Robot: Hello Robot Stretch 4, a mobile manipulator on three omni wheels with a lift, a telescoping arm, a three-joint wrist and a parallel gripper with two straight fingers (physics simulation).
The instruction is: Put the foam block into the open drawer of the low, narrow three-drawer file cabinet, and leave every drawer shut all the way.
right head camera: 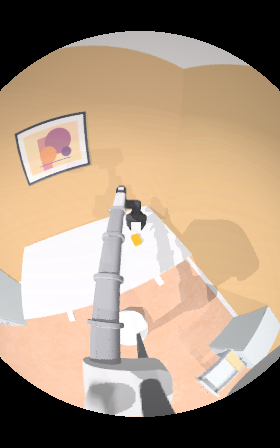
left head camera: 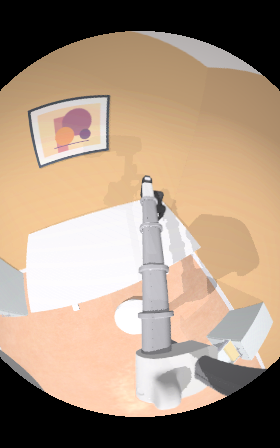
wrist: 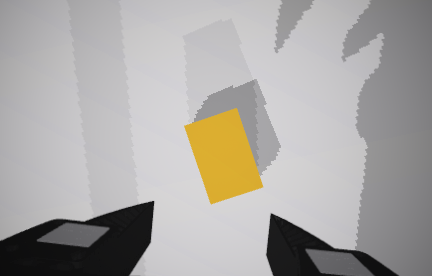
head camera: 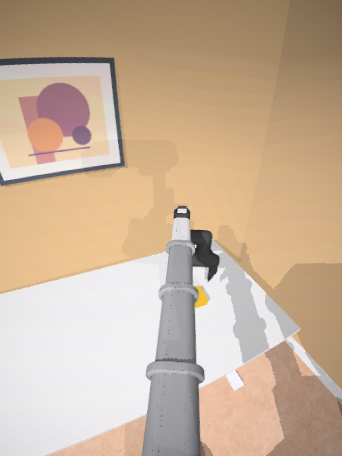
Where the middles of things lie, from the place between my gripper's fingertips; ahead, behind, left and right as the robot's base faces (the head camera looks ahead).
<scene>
Right now my hand is 3 cm short of the yellow foam block (wrist: 221, 149) and 15 cm above it. Also, from my hand: framed picture (head camera: 67, 121): 22 cm ahead, 62 cm to the left, 62 cm above.
</scene>
